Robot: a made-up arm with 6 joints.
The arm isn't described. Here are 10 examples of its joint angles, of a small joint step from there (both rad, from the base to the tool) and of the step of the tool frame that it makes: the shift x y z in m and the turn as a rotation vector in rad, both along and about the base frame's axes.
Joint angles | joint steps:
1: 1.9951 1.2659 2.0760 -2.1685 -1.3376 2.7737 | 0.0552 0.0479 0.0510 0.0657 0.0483 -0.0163
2: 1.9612 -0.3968 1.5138 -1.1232 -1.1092 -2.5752 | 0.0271 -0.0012 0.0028 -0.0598 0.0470 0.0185
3: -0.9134 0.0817 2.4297 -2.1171 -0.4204 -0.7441 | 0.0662 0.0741 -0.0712 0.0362 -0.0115 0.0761
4: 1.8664 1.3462 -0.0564 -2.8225 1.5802 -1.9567 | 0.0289 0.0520 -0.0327 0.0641 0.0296 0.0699
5: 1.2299 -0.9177 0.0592 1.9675 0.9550 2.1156 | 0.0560 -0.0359 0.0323 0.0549 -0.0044 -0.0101
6: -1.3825 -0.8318 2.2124 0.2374 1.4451 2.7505 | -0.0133 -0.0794 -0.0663 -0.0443 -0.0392 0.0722
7: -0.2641 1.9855 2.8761 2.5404 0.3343 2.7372 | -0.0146 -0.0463 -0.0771 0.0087 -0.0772 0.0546
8: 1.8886 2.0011 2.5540 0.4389 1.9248 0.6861 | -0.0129 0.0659 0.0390 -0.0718 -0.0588 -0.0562
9: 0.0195 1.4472 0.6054 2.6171 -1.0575 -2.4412 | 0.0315 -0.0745 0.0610 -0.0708 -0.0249 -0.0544
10: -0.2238 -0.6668 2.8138 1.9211 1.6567 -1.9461 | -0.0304 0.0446 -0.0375 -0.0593 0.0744 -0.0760
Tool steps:
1: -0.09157 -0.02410 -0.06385 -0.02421 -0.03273 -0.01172
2: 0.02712 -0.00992 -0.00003 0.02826 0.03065 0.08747
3: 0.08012 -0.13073 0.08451 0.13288 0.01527 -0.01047
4: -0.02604 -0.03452 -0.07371 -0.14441 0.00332 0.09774
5: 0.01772 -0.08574 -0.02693 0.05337 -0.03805 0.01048
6: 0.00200 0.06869 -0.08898 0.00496 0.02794 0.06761
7: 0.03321 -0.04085 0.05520 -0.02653 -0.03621 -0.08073
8: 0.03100 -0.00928 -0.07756 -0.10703 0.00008 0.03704
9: 0.01579 0.05903 0.19785 0.09478 -0.17859 -0.01694
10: 0.04846 0.02140 0.06553 0.00889 0.18016 -0.08976
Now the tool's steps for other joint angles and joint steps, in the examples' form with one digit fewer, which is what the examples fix.
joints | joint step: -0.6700 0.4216 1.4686 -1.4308 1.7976 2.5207 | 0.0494 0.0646 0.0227 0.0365 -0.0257 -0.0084
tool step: 0.1046 -0.0309 -0.0361 -0.0113 0.0559 0.0305
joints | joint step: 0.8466 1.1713 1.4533 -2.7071 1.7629 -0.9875 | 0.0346 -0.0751 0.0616 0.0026 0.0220 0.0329
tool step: -0.0986 -0.0212 0.1532 0.0765 -0.0693 0.0547
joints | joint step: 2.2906 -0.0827 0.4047 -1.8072 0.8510 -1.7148 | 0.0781 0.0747 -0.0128 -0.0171 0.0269 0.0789
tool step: -0.1276 0.0721 -0.0418 -0.0927 -0.1236 0.0529
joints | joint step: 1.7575 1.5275 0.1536 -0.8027 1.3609 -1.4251 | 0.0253 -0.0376 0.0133 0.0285 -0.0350 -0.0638
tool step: -0.0528 0.0158 0.0670 0.0563 0.0765 0.0542
